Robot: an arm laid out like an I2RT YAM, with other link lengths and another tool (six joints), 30 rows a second.
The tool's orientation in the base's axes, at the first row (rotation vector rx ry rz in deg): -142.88 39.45 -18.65
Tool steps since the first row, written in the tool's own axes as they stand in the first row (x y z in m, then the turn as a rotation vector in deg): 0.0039 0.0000 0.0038 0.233 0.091 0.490; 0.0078 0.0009 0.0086 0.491 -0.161 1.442; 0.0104 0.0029 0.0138 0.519 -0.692 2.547; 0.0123 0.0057 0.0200 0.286 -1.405 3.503; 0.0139 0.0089 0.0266 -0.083 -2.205 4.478; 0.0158 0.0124 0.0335 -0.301 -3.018 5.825; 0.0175 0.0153 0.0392 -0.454 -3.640 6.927; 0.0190 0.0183 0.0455 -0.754 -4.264 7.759; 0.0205 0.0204 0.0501 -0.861 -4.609 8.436; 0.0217 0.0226 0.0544 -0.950 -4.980 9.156; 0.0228 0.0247 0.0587 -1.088 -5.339 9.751; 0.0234 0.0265 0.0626 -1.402 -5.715 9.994; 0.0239 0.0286 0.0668 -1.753 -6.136 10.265
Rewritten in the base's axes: 0.0046 -0.0005 -0.0028 0.334 0.018 -0.437; 0.0093 -0.0012 -0.0070 0.993 0.469 -1.068; 0.0125 -0.0018 -0.0122 1.626 1.313 -1.693; 0.0152 -0.0022 -0.0187 2.061 2.365 -2.118; 0.0176 -0.0026 -0.0258 2.423 3.562 -2.523; 0.0202 -0.0032 -0.0333 3.050 4.846 -3.216; 0.0225 -0.0038 -0.0395 3.567 5.851 -3.805; 0.0248 -0.0041 -0.0462 3.865 6.821 -4.182; 0.0268 -0.0045 -0.0511 4.157 7.418 -4.565; 0.0285 -0.0049 -0.0557 4.489 8.044 -4.968; 0.0301 -0.0052 -0.0604 4.731 8.633 -5.278; 0.0312 -0.0052 -0.0645 4.707 9.179 -5.302; 0.0323 -0.0052 -0.0691 4.679 9.789 -5.327
